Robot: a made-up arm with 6 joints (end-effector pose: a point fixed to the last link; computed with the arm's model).
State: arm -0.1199 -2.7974 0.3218 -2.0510 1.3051 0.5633
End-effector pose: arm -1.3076 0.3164 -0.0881 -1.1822 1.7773 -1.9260
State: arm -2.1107 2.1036 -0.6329 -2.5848 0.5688 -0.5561
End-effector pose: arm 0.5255 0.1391 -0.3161 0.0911 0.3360 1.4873
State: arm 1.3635 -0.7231 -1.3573 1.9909 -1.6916 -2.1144
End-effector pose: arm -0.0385 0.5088 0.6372 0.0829 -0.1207 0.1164
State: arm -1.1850 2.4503 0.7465 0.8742 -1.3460 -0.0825
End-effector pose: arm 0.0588 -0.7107 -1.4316 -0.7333 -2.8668 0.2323
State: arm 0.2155 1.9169 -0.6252 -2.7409 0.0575 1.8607
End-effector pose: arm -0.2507 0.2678 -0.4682 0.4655 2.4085 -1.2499
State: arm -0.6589 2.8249 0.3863 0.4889 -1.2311 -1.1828
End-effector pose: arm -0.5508 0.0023 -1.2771 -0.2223 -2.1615 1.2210
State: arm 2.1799 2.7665 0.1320 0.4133 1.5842 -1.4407
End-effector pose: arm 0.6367 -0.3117 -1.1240 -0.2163 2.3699 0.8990
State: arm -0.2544 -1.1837 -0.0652 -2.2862 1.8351 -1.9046
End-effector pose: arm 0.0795 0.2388 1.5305 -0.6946 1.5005 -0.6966
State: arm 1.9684 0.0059 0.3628 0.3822 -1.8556 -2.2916
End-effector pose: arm -0.0272 0.9657 1.6727 0.8520 1.4826 -0.0679
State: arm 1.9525 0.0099 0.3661 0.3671 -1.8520 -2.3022
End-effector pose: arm -0.0119 0.9721 1.6667 0.8679 1.4892 -0.0887
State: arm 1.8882 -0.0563 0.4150 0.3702 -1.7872 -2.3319
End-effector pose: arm 0.0881 0.8614 1.7677 1.0695 1.5349 -0.0341
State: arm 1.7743 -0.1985 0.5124 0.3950 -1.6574 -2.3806
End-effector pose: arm 0.2427 0.5695 1.9451 1.4737 1.5695 0.1334
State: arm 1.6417 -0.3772 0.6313 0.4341 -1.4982 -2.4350
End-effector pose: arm 0.3433 0.1279 2.0801 1.9545 1.5040 0.4149
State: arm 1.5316 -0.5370 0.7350 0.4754 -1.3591 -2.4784
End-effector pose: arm 0.3374 -0.3000 2.1073 2.3319 1.3396 0.7350
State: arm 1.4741 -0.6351 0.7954 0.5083 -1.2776 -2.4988
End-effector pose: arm 0.2931 -0.5593 2.0781 2.5188 1.1899 0.9593
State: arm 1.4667 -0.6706 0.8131 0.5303 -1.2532 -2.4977
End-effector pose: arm 0.2770 -0.6472 2.0594 2.5653 1.1301 1.0391
